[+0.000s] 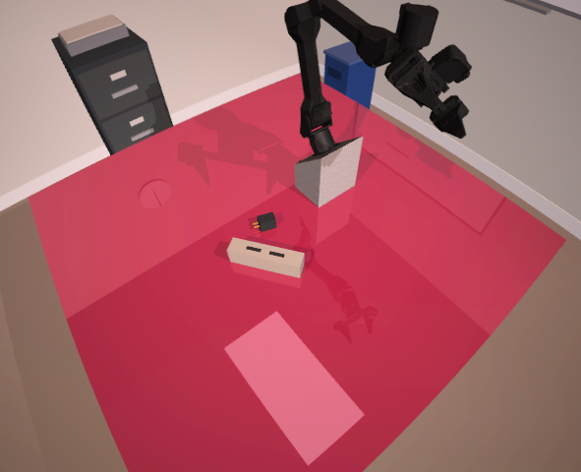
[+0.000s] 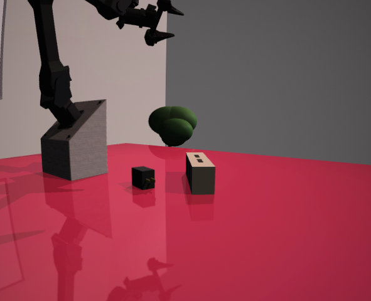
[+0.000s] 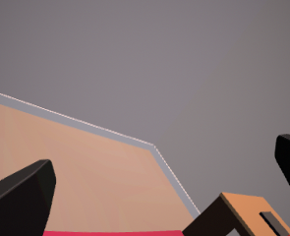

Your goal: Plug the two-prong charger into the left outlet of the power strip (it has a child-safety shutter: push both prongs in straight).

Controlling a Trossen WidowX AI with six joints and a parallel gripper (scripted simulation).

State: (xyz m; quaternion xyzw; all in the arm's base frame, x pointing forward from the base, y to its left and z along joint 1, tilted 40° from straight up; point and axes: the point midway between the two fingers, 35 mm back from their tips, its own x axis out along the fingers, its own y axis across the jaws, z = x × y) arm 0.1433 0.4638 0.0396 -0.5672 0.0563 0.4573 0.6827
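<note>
Now: the charger 460 mm below my gripper tip, 370 mm to the right of it and 130 mm ahead of it.
</note>
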